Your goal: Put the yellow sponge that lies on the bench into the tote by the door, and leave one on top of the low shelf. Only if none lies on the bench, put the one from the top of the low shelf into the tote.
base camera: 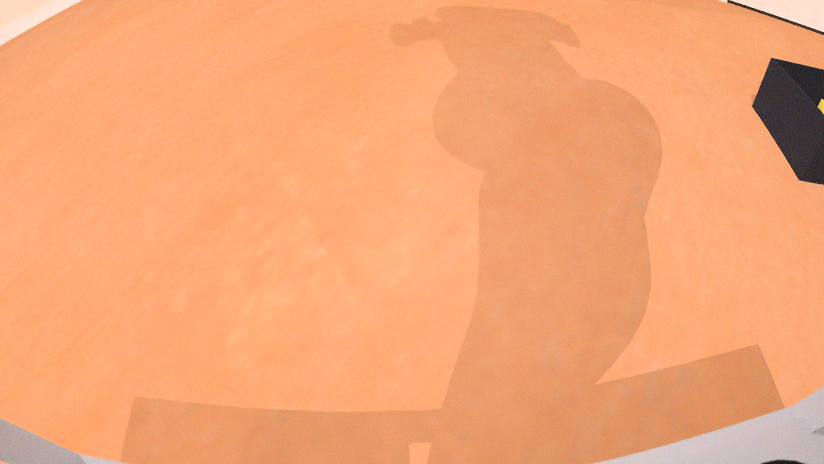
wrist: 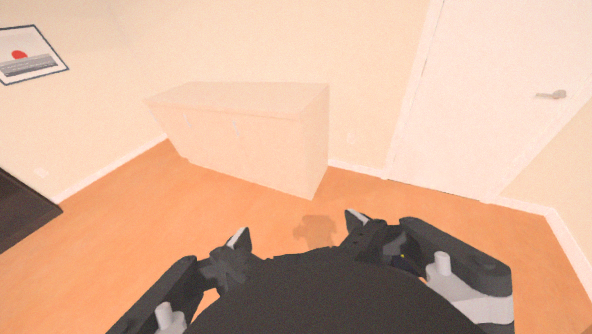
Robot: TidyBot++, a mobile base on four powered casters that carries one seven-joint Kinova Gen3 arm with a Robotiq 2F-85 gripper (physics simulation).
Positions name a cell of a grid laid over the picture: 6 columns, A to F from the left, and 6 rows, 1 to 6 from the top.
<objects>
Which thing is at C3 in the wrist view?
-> A pale cabinet.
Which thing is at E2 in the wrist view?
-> A white door.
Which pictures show my gripper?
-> The wrist view only.
</objects>
